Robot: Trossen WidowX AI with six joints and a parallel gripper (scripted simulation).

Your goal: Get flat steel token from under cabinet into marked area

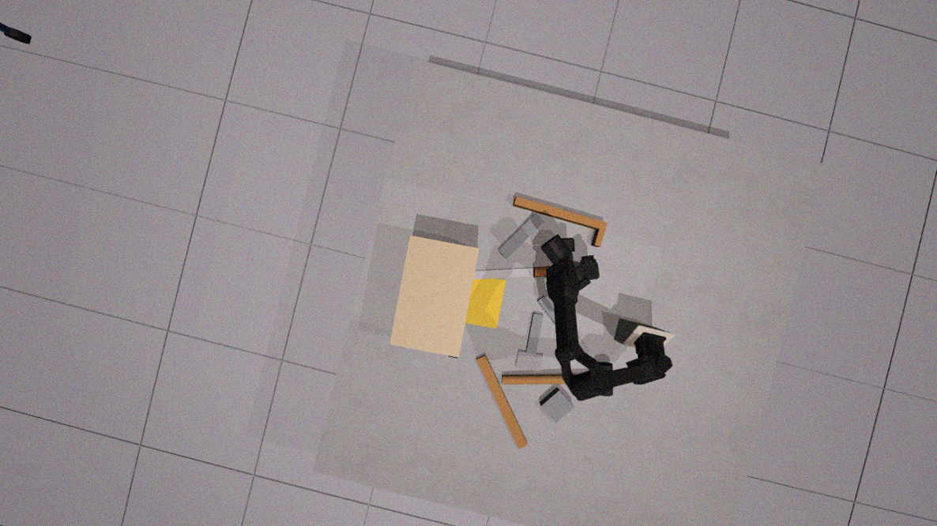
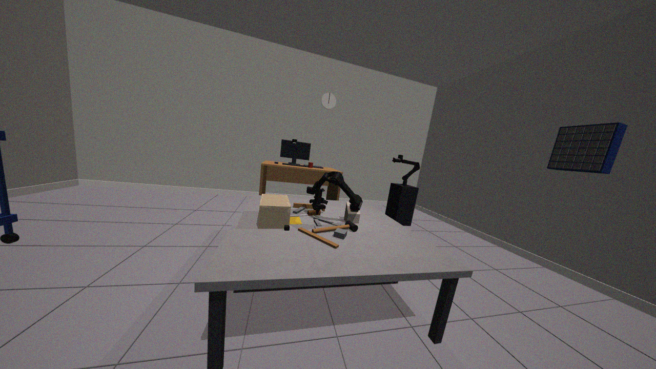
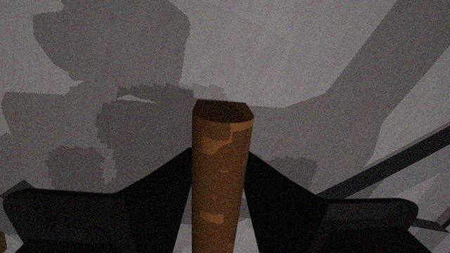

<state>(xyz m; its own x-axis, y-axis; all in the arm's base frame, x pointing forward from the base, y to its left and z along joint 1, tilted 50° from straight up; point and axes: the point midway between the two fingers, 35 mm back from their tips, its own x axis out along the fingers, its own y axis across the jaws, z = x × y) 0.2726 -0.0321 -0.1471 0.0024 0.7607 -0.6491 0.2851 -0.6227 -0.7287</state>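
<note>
The grey bar is 140 mm ahead of my gripper tip and 70 mm to the right of it. Round my gripper tip: grey l-shaped bracket (20 mm ahead, 240 mm to the left); then grey block (90 mm behind, 390 mm to the left, 10 mm above); then grey steel token (370 mm ahead, 160 mm to the left).
</note>
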